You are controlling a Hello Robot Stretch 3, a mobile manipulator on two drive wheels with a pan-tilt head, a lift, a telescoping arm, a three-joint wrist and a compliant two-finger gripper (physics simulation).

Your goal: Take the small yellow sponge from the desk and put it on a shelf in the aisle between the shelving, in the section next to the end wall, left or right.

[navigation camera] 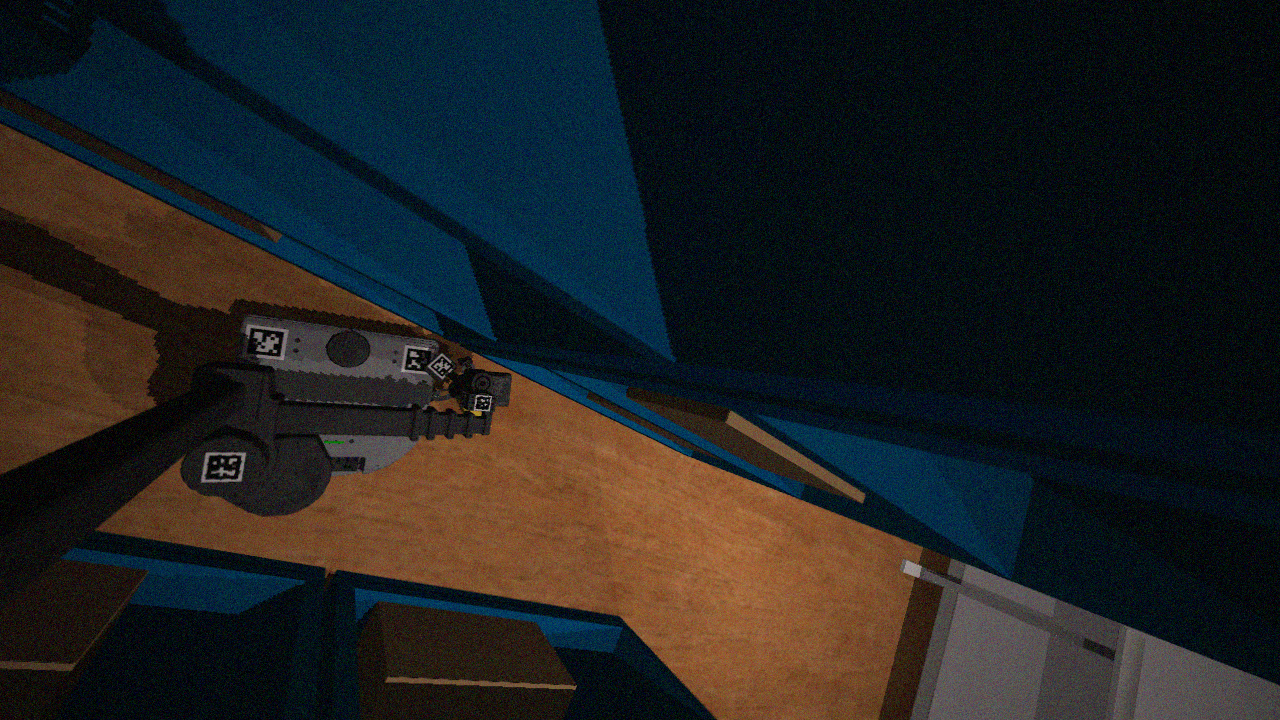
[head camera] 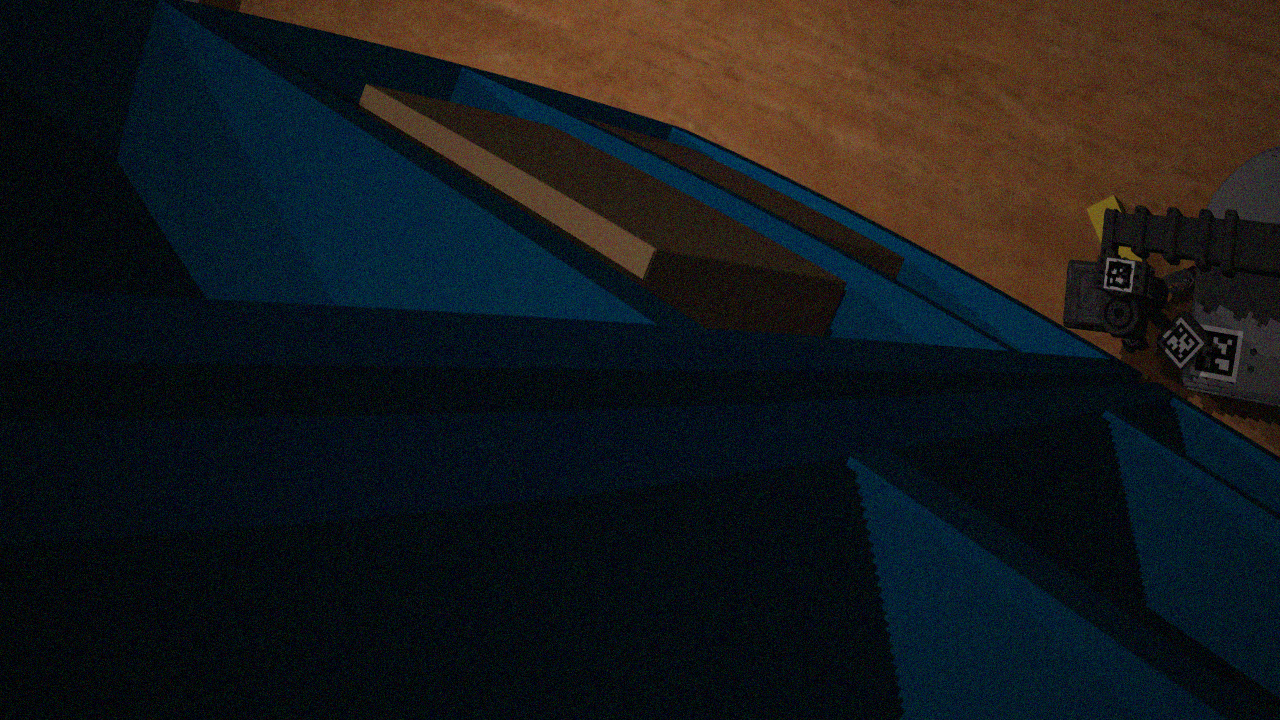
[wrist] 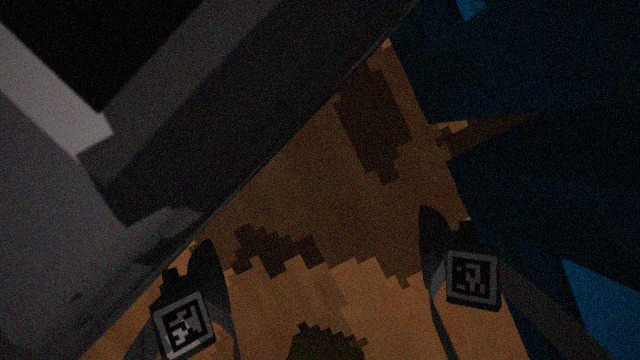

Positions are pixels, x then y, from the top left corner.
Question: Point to the gripper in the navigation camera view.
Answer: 447, 377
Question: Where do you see the gripper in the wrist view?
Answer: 320, 251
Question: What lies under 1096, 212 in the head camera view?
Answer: A yellow sponge.
